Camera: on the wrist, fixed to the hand. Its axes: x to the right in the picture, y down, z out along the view.
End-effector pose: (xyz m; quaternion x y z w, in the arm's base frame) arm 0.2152 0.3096 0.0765 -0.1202 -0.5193 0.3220 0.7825
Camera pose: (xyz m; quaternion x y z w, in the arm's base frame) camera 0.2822 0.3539 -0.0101 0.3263 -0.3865 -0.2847 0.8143
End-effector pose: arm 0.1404 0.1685 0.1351 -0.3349 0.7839 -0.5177 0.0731
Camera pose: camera 0.0829 0.2716 0.1314 0.7545 -0.2813 0.4973 0.3229
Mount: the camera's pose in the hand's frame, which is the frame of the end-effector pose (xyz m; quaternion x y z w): -0.0188 0.0537 -0.1035 0.0809 0.0496 -0.7008 0.7070
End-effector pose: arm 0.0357 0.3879 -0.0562 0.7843 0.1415 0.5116 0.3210
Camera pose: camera -0.0707 0.3742 -0.0068 0.4560 0.7070 0.1642 0.5150
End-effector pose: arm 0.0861 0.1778 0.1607 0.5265 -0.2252 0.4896 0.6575
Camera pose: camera 0.0082 0.2628 0.1352 0.5590 0.2820 -0.0703 0.7766
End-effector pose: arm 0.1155 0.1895 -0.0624 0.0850 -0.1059 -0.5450 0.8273
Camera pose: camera 0.1835 0.2304 -0.1499 0.2283 -0.0184 -0.9524 0.2014
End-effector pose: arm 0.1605 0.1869 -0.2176 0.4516 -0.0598 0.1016 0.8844
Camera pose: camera 0.1311 0.2992 -0.2396 0.4277 0.3263 -0.5207 0.6629
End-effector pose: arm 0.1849 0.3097 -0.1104 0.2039 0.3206 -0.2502 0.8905
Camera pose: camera 0.1547 0.4123 -0.1605 0.0039 0.3935 -0.8168 0.4219
